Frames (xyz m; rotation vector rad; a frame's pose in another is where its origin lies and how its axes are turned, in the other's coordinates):
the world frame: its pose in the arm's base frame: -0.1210 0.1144 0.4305 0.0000 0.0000 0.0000
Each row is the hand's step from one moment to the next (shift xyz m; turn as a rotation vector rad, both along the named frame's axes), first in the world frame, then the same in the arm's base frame.
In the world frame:
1: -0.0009 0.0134 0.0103 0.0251 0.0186 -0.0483
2: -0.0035 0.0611 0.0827 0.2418 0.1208 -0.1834
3: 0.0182 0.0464 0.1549 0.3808 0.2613 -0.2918
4: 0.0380 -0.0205 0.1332 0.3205 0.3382 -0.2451
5: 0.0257 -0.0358 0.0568 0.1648 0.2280 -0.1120
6: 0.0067 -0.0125 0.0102 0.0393 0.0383 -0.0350
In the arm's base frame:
1: -0.0009 0.0134 0.0103 0.0251 0.0186 -0.0483
2: -0.0035 0.0611 0.0827 0.2418 0.1208 -0.1834
3: 0.0182 0.0464 0.1549 0.3808 0.2613 -0.2918
4: 0.0380 -0.0205 0.1332 0.3205 0.3382 -0.2451
5: 0.0257 -0.0358 0.0568 0.1648 0.2280 -0.1120
6: 0.0067 -0.0125 0.0102 0.0393 0.0383 -0.0350

